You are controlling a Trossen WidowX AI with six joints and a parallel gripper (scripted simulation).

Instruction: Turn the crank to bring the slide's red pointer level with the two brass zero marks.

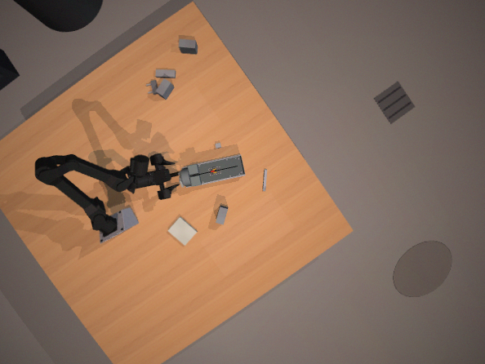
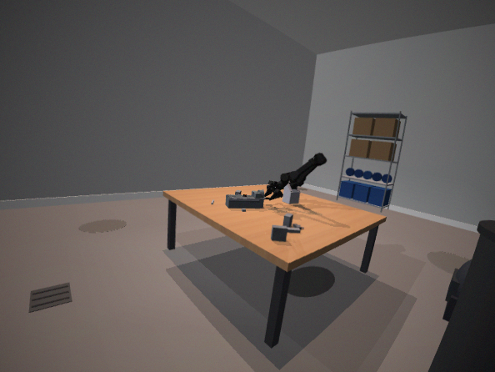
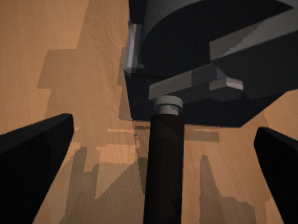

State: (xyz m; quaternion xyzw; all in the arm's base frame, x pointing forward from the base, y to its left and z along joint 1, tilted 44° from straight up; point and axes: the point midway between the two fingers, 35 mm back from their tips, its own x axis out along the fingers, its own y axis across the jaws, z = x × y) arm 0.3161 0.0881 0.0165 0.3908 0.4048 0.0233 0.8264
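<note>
Now: the dark crank handle 2 cm behind my gripper tip. Round my gripper tip: red pointer: 14 cm ahead, 7 cm to the right, 1 cm above; then white square plate: 11 cm behind, 23 cm to the right, 6 cm below; then small grey cube: 21 cm ahead, 3 cm to the left, 6 cm below.
</note>
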